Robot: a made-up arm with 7 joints.
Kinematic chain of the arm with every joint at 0, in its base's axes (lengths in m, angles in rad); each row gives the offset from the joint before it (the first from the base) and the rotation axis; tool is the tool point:
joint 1: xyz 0 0 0 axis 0 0.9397 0.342
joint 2: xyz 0 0 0 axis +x
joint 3: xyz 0 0 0 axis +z
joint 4: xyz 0.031 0 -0.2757 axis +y
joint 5: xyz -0.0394 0 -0.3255 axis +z
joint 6: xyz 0 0 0 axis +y
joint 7: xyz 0 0 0 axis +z
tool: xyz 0 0 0
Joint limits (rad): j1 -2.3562..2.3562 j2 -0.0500..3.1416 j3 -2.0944..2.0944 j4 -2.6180..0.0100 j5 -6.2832..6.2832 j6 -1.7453..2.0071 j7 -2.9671..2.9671
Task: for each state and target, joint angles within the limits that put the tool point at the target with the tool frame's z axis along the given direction. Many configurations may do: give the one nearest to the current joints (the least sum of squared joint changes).
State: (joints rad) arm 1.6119 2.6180 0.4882 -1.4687 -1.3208 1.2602 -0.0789
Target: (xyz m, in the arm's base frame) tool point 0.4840 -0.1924 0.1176 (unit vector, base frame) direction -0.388 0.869 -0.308
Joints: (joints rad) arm 1.0120 3.1416 1.2325 -1.2171 -1.4319 0.6126 -0.0789
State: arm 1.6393 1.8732 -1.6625 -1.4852 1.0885 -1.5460 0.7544
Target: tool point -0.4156 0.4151 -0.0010 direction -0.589 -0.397 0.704
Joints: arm 1.4036 1.4393 -1.2332 -0.7220 1.6169 -1.7312 0.7544
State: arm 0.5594 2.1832 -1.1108 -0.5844 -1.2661 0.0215 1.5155
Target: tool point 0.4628 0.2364 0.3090 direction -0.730 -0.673 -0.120
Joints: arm 1.1410 3.0820 -1.5468 -0.3294 -1.8003 0.4253 1.5155
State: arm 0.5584 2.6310 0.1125 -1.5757 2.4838 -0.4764 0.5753
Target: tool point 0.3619 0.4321 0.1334 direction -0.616 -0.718 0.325
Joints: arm 0.9009 2.4970 -0.0840 -0.8241 2.4929 0.2008 0.5753
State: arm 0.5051 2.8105 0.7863 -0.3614 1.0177 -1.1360 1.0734
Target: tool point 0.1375 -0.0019 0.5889 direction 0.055 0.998 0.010
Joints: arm 0.1229 3.0402 0.7744 -0.3196 0.8879 -1.4883 1.0734
